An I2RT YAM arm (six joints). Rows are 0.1 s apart.
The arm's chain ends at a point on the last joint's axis. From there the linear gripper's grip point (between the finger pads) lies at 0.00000 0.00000 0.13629 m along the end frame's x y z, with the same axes.
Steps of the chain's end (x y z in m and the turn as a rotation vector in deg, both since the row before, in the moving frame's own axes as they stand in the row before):
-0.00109, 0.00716, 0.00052, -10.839, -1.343, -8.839
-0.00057, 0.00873, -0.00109, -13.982, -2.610, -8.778
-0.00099, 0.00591, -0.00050, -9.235, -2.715, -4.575
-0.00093, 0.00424, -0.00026, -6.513, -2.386, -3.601
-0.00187, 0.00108, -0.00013, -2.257, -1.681, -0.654
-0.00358, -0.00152, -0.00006, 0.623, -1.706, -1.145
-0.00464, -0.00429, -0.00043, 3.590, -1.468, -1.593
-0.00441, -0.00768, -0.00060, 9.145, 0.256, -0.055
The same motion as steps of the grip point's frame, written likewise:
-0.00227, 0.03293, -0.00194, -10.839, -1.343, -8.839
-0.00416, 0.04199, -0.00526, -13.982, -2.610, -8.778
-0.00654, 0.02801, -0.00242, -9.235, -2.715, -4.575
-0.00610, 0.01986, -0.00126, -6.513, -2.386, -3.601
-0.00584, 0.00647, -0.00029, -2.257, -1.681, -0.654
-0.00765, -0.00296, -0.00013, 0.623, -1.706, -1.145
-0.00825, -0.01277, -0.00074, 3.590, -1.468, -1.593
-0.00381, -0.02934, -0.00233, 9.145, 0.256, -0.055

